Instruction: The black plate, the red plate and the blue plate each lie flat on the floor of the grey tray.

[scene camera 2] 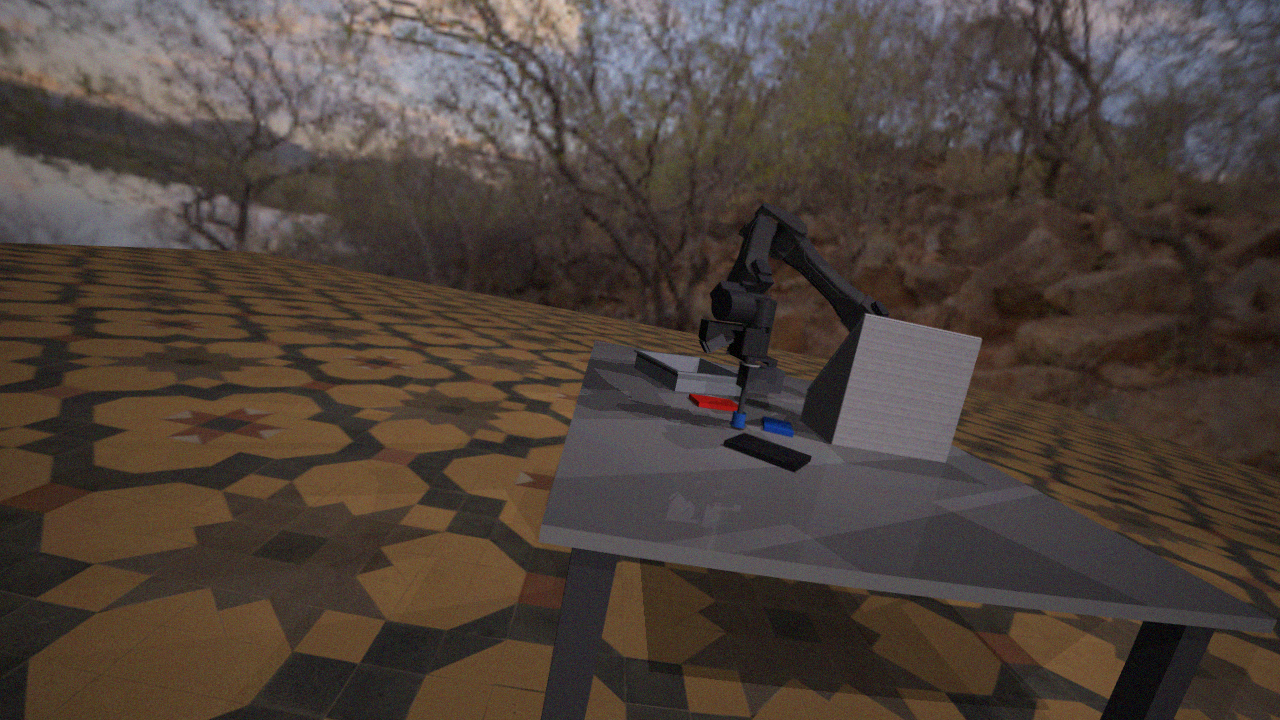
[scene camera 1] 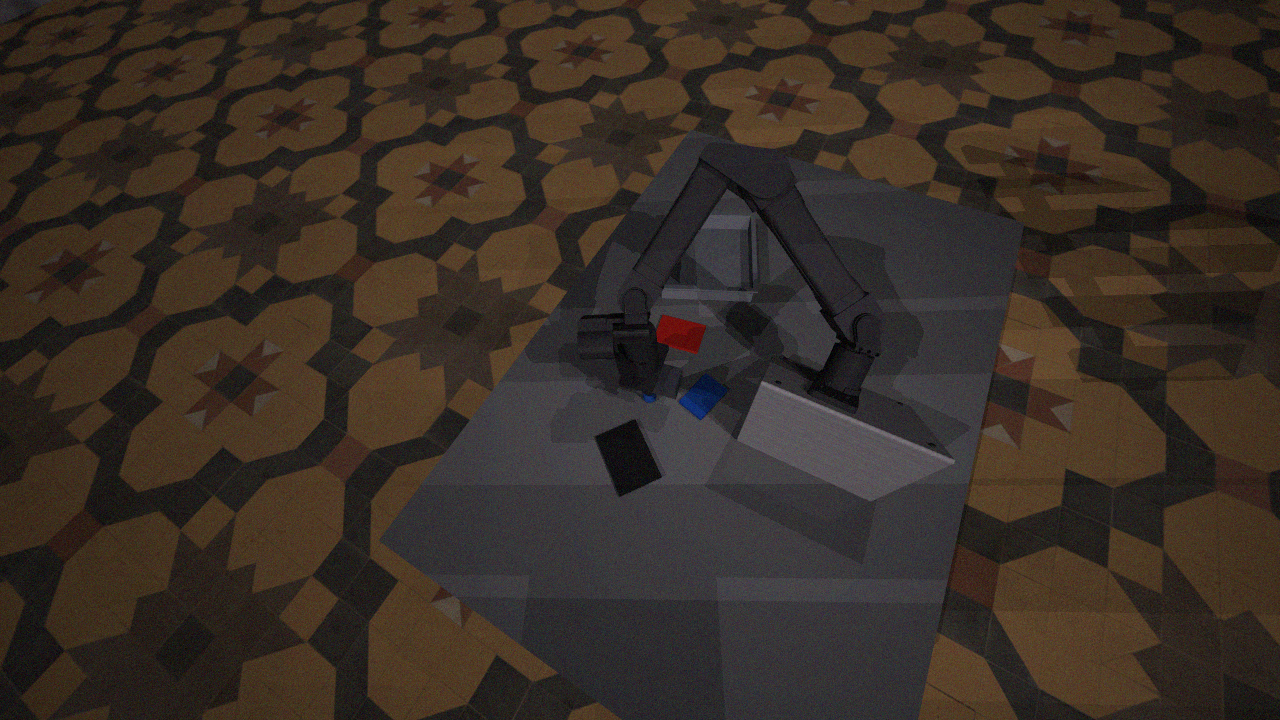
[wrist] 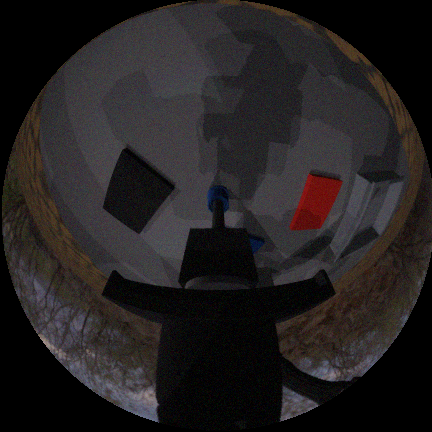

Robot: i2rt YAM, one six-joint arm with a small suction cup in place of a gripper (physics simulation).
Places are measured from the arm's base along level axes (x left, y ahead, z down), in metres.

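Pixels of known places: hand at its tool point: [scene camera 2: 737, 425] [scene camera 1: 649, 396] [wrist: 217, 194]; arm's base at its link origin: [scene camera 2: 883, 362] [scene camera 1: 834, 391].
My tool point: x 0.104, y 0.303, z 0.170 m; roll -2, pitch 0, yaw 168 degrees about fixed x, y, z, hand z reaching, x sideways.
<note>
For each thing: its top centre in the pictures, then the offset to it from my tool point. Level surfaces: height alone.
- black plate at its top centre: [wrist: 129, 199] [scene camera 2: 768, 448] [scene camera 1: 627, 455] dy -0.030, dx +0.132, dz -0.004 m
- red plate at its top centre: [wrist: 317, 206] [scene camera 1: 679, 332] [scene camera 2: 715, 400] dy +0.023, dx -0.166, dz -0.005 m
- blue plate at its top centre: [wrist: 237, 246] [scene camera 1: 703, 395] [scene camera 2: 777, 424] dy -0.096, dx -0.058, dz -0.004 m
- grey tray at its top centre: [scene camera 1: 708, 248] [scene camera 2: 690, 363] [wrist: 379, 219] dy +0.069, dx -0.385, dz -0.045 m
- grey table at its surface level: dz +0.005 m
My suction cup [scene camera 1: 649, 397] [scene camera 2: 738, 421] [wrist: 218, 195] is blue and points down, low at the table beside the blue plate, with no plate on it. Whether it touches the table I cannot tell. The black plate [scene camera 1: 628, 457] [scene camera 2: 767, 452] [wrist: 136, 192] lies flat on the table. The red plate [scene camera 1: 681, 333] [scene camera 2: 711, 402] [wrist: 317, 202] lies flat on the table between the cup and the tray. The blue plate [scene camera 1: 703, 395] [scene camera 2: 776, 427] [wrist: 257, 244] lies flat on the table, mostly hidden by the tool in the wrist view. The grey tray [scene camera 1: 707, 293] [scene camera 2: 702, 383] [wrist: 350, 215] holds no plate in its visible part.
A large light box [scene camera 1: 841, 438] [scene camera 2: 908, 385] stands on the grey table [scene camera 1: 626, 555] [scene camera 2: 671, 501] beside the arm's base, near the blue plate. The arm arches over the tray in scene camera 1. The table's edge runs close behind the wrist there.
</note>
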